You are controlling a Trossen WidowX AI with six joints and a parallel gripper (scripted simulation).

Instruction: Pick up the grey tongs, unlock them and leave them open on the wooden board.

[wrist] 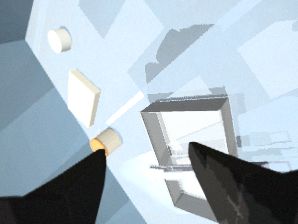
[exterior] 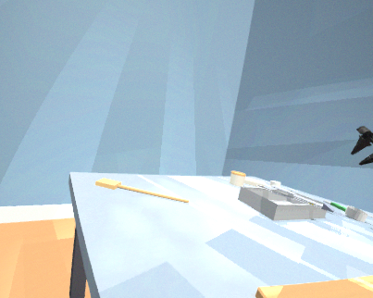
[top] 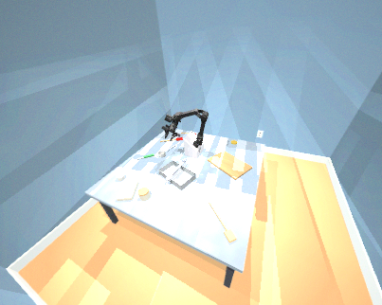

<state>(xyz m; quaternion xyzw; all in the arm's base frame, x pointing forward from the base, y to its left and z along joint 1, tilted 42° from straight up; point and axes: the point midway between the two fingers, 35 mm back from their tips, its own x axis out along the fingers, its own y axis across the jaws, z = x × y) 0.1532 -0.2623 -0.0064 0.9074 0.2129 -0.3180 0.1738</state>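
My gripper tip is 19 cm short of the grey roasting tin, 16 cm to the right of it and 22 cm above it. The rest, counted from my gripper tip: flat pale board (48 cm ahead, 15 cm to the right, 24 cm below); then round tub (48 cm ahead, 1 cm to the left, 22 cm below); then wooden board (12 cm behind, 57 cm to the left, 24 cm below).
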